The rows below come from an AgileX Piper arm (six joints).
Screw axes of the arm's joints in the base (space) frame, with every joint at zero. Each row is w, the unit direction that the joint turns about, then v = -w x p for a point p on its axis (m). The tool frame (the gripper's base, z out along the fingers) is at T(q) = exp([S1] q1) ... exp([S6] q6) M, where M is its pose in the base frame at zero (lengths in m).
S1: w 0 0 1 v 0 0 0
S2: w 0 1 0 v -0.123 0 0
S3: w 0 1 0 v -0.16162 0 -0.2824
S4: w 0.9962 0 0.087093 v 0 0.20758 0
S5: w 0 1 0 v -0.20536 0 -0.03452
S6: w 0.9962 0 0.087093 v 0 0.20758 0
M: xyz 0.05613 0 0.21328 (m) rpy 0 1.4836 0 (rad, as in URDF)
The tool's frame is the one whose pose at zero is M.
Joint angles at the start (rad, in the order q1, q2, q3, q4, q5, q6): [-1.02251, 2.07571, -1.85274, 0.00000, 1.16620, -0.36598]
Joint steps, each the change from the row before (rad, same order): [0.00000, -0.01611, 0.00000, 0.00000, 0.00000, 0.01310]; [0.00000, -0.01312, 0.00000, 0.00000, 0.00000, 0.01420]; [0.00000, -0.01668, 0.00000, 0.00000, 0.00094, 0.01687]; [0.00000, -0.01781, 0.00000, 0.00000, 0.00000, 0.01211]
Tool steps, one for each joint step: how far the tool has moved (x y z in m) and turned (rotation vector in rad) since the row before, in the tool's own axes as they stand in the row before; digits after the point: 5 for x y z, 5 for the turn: [0.00014, 0.00005, -0.00748, 0.00567, -0.01508, 0.01310]; [0.00011, 0.00004, -0.00609, 0.00445, -0.01234, 0.01420]; [0.00023, 0.00008, -0.00774, 0.00510, -0.01489, 0.01687]; [0.00017, 0.00006, -0.00826, 0.00553, -0.01693, 0.01211]
